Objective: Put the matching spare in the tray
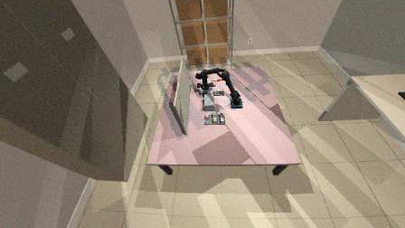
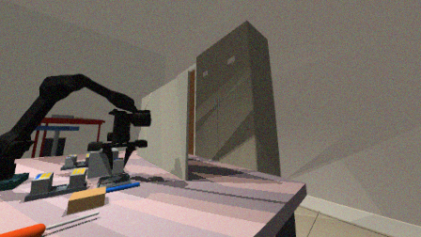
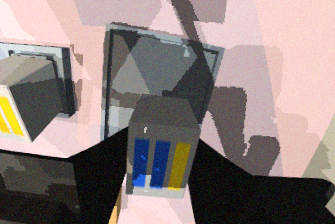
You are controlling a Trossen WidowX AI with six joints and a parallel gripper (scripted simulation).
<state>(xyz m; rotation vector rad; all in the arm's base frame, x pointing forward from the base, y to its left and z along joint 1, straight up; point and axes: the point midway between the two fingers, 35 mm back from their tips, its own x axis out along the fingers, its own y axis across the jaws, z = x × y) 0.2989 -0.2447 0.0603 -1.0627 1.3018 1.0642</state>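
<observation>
The grey tray lies 5 cm below my gripper tip and 1 cm behind it. The rest, counted from my gripper tip: grey spare block: 2 cm above; grey upright panel: 23 cm ahead, 18 cm above, 17 cm to the left; brown block: 12 cm to the right, 10 cm behind, 3 cm below.
</observation>
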